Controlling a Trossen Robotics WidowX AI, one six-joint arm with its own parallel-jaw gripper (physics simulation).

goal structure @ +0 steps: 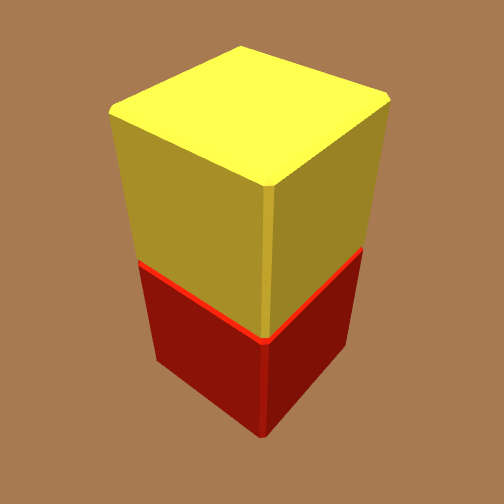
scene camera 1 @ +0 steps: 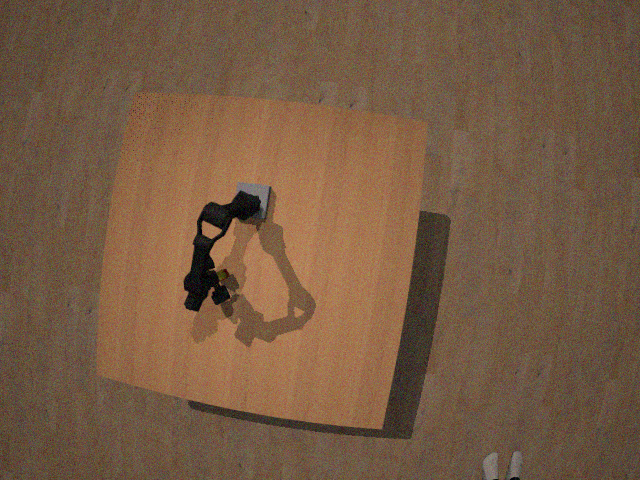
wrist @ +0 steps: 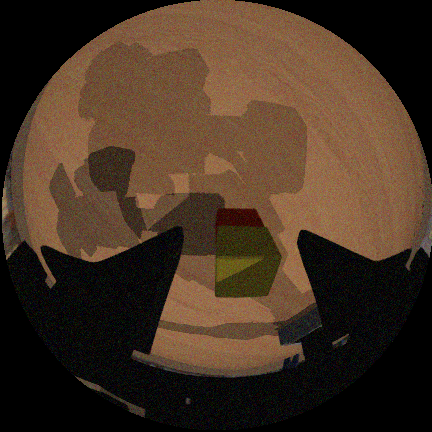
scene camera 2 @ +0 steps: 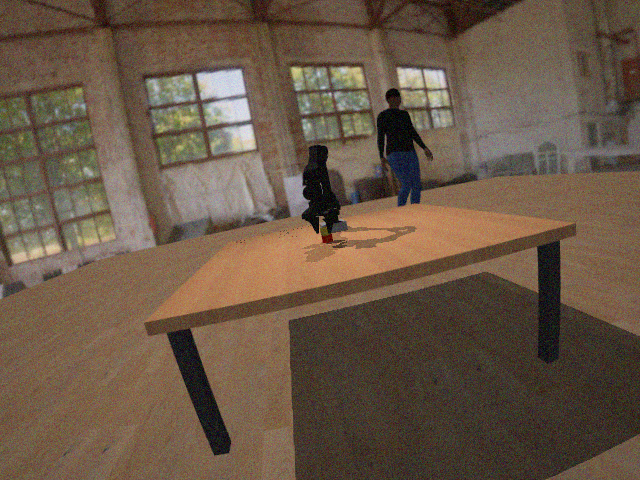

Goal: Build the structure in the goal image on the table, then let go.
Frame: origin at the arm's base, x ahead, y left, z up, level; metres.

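Seen in the pictures: gripper, fingertip midpoint: (scene camera 1: 218, 276) (wrist: 243, 235) (scene camera 2: 323, 233); arm's base, origin of the base link: (scene camera 1: 250, 204) (wrist: 314, 333).
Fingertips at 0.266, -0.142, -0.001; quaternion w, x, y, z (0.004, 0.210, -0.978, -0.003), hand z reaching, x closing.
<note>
Pixels of each thing's top centre, then the offset from my fingertips to it, as dx, dy, dz. Level surfaces: height alone.
- yellow block, middle of its top: (wrist: 245, 280) (scene camera 1: 219, 275) (scene camera 2: 324, 227) -0.006, +0.013, +0.024
- red block, middle of its top: (wrist: 238, 246) (scene camera 2: 326, 234) -0.005, +0.013, -0.009
- table, its level: dz -0.042
A yellow block (scene camera 1: 222, 275) (scene camera 2: 324, 230) (wrist: 245, 250) sits on top of a red block (scene camera 2: 327, 239) (wrist: 238, 217), which stands on the table (scene camera 1: 330, 258) (scene camera 2: 413, 248). In the wrist view a strip of the red block shows past the yellow block's far edge. My gripper (scene camera 2: 324, 229) (wrist: 243, 235) is open. Its black fingers stand on either side of the yellow block, with a visible gap at each side in the wrist view. The finger at the right is nearer to the block than the one at the left. The blocks' lower contact is partly hidden in the wrist view.
The arm's grey base plate (scene camera 1: 263, 198) (scene camera 2: 339, 225) stands on the table behind the blocks. The arm's dark shadows lie on the table around the blocks. A person (scene camera 2: 399, 134) in a black top stands beyond the table.
</note>
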